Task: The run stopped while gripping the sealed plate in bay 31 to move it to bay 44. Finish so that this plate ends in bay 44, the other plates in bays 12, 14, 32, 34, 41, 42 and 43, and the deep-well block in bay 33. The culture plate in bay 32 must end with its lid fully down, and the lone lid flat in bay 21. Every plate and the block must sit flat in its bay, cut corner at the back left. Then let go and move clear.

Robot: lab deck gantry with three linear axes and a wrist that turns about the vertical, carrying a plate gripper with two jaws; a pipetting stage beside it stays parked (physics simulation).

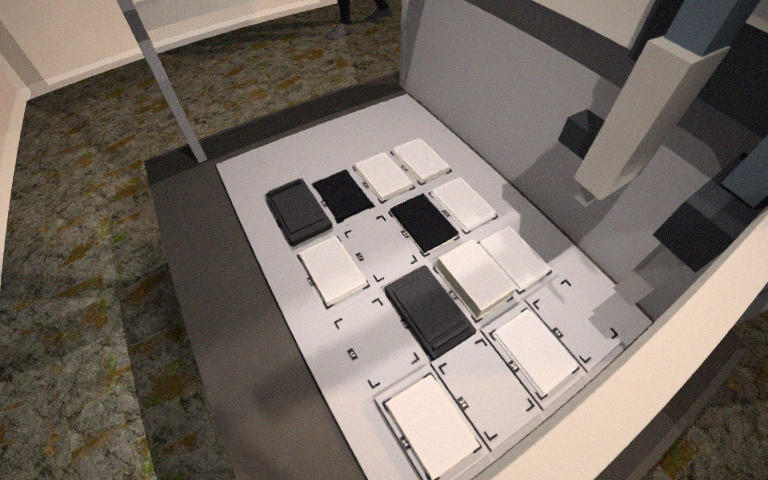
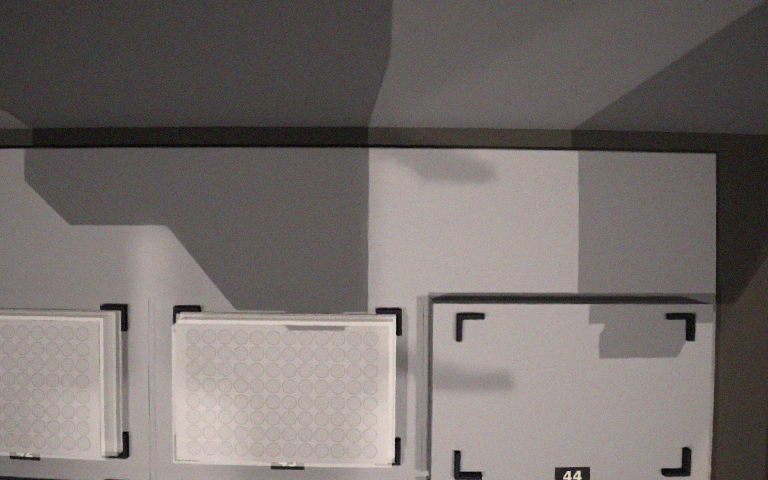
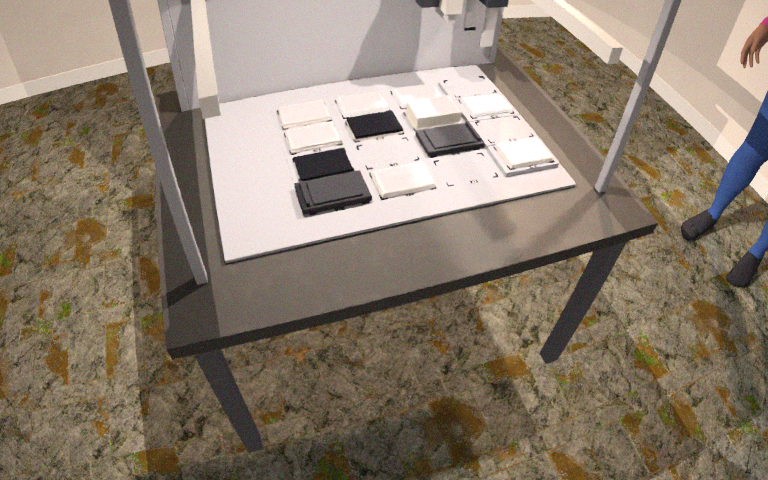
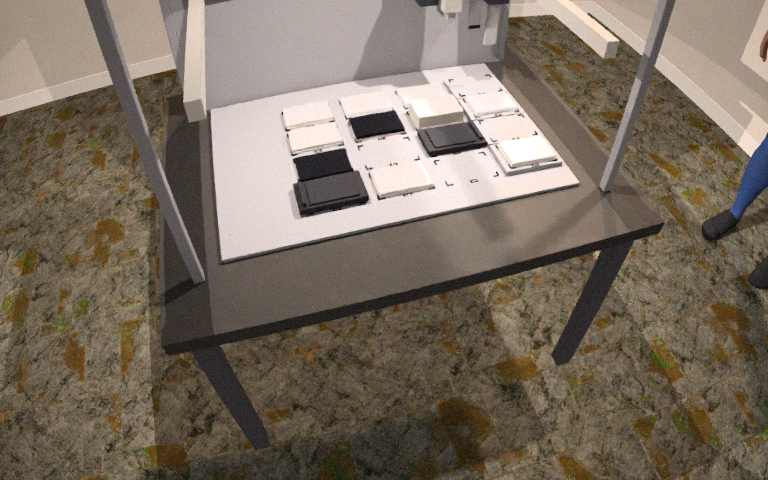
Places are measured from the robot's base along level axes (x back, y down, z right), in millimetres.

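Pixels of known places: gripper, fingertip midpoint: (image 1: 643,278) (image 3: 477,37) (image 4: 481,35); robot's base, origin of the base link: (image 1: 270,203) (image 3: 311,214) (image 4: 308,214).
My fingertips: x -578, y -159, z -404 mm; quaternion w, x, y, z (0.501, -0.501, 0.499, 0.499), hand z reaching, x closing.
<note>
Ahead of a thing's pixels: the offset from my fingertips to its middle. "spot": to the spot under its first point.
A pale plate @(dx +514, dy +152, dz +147 mm) (image 1: 384,176) (image 3: 312,136) (image 4: 314,136) sits in bay 31. Bay 44 @(spot: dx +33, dy +145, dz +29 mm) (image 1: 574,311) (image 2: 566,407) (image 3: 468,89) (image 4: 474,86) holds no plate. A black-topped plate @(dx +350, dy +146, dz +147 mm) (image 1: 424,223) (image 3: 373,123) (image 4: 376,123) is in bay 32; whether its lid is fully down is too small to tell. A thin black piece @(dx +514, dy +155, dz +254 mm) (image 1: 342,194) (image 3: 322,163) (image 4: 322,164) lies in bay 21. The tall cream block @(dx +186, dy +138, dz +147 mm) (image 1: 475,275) (image 3: 433,110) (image 4: 435,110) stands in bay 33. Pale plates are in bays 12, 14, 34, 41, 42 and 43 @(dx +186, dy +152, dz +40 mm) (image 2: 283,390). The gripper's jaws do not show.
Dark grey items stand in bay 11 @(dx +518, dy +143, dz +360 mm) (image 1: 298,211) (image 3: 334,191) (image 4: 331,191) and bay 23 @(dx +182, dy +143, dz +253 mm) (image 1: 429,311) (image 3: 449,138) (image 4: 451,137). A pale machine column (image 1: 640,124) hangs above the back right. A back wall (image 3: 294,50) (image 4: 300,50) rises behind the deck.
</note>
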